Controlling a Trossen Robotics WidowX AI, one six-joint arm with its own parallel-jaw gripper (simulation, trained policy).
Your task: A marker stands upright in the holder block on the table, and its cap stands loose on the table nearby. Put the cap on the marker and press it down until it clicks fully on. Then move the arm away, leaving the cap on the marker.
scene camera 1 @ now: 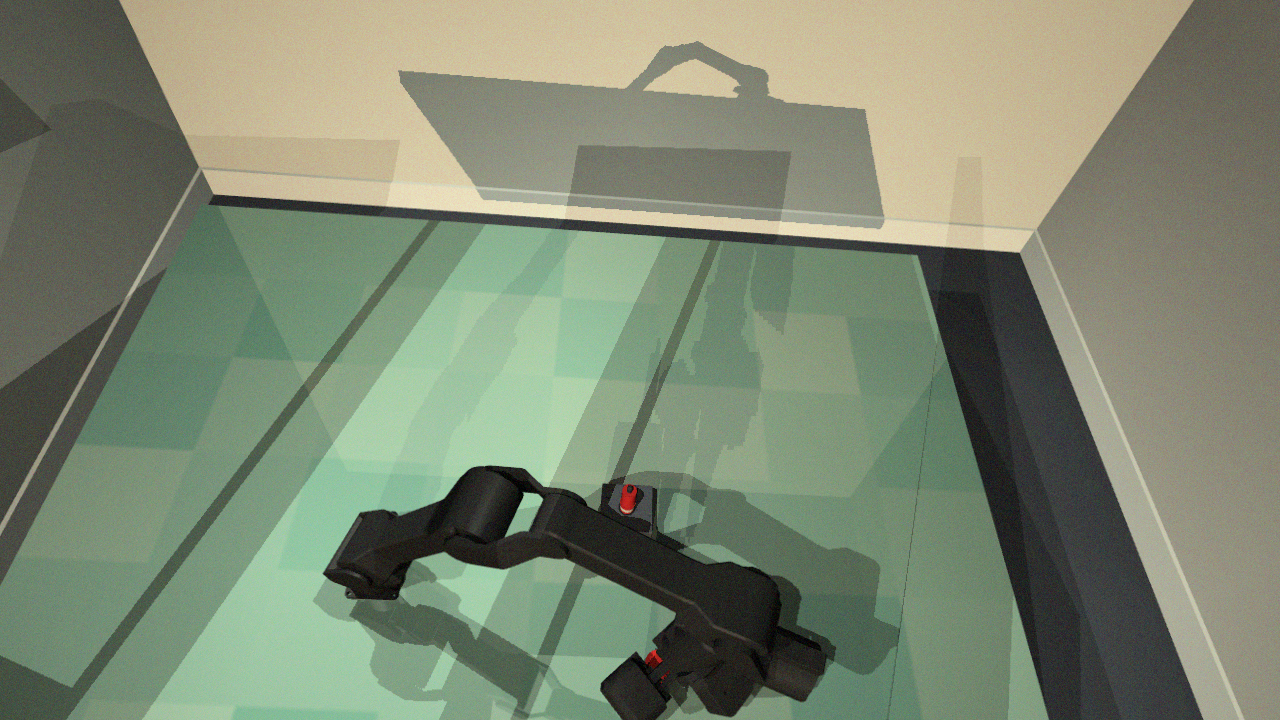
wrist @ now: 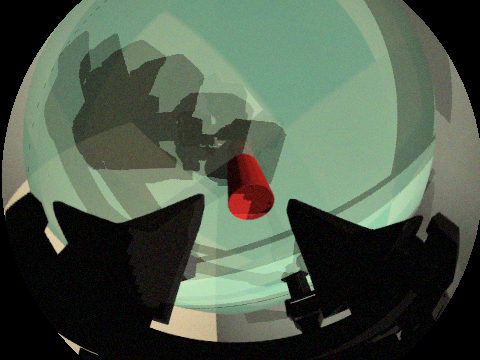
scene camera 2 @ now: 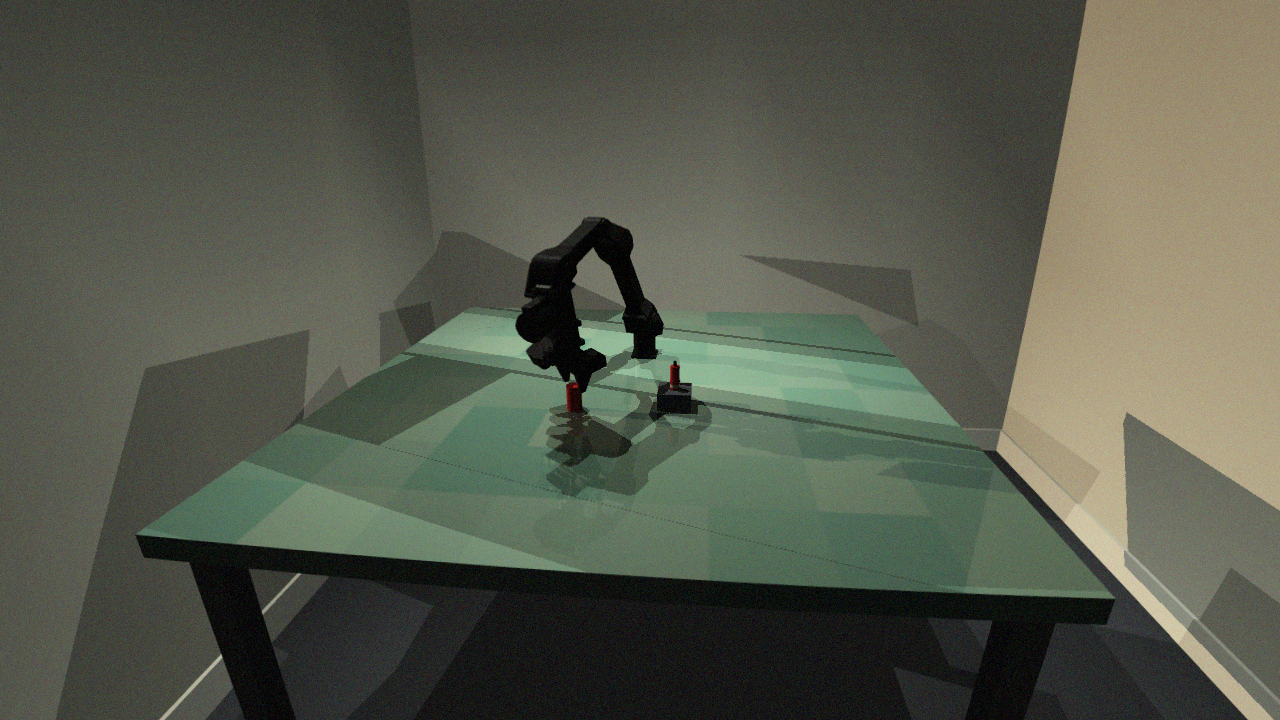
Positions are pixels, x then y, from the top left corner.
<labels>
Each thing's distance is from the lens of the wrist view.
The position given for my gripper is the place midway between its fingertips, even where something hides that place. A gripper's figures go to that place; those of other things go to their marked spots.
my gripper [wrist: 247, 203]: 10 cm
red cap [wrist: 249, 196]: 9 cm
</labels>
